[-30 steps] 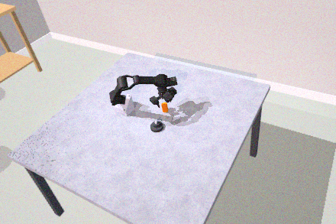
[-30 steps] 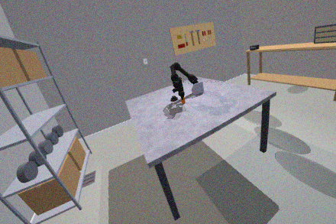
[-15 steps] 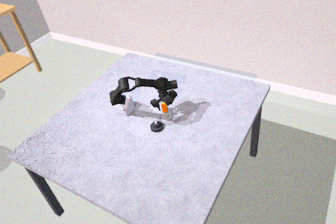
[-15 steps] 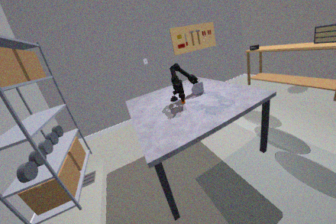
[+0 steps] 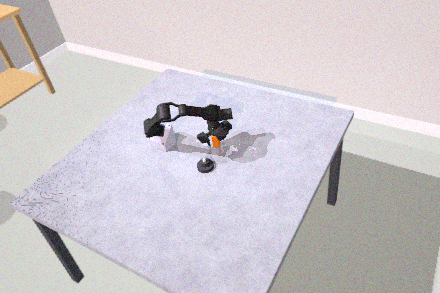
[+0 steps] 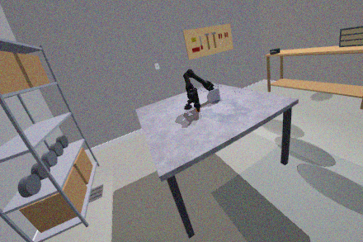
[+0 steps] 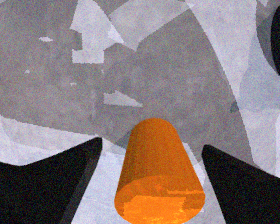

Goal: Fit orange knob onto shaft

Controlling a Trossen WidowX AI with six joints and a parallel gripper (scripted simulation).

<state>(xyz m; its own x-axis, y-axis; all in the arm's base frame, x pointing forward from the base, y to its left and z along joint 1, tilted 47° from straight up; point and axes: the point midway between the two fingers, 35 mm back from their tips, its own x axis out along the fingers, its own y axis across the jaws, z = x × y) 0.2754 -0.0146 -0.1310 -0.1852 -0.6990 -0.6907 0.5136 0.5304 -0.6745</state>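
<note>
Now: the orange knob 30 mm above my gripper tip. Round my gripper tip: dark round pedestal: 20 mm ahead, 170 mm to the right, 20 mm above.
</note>
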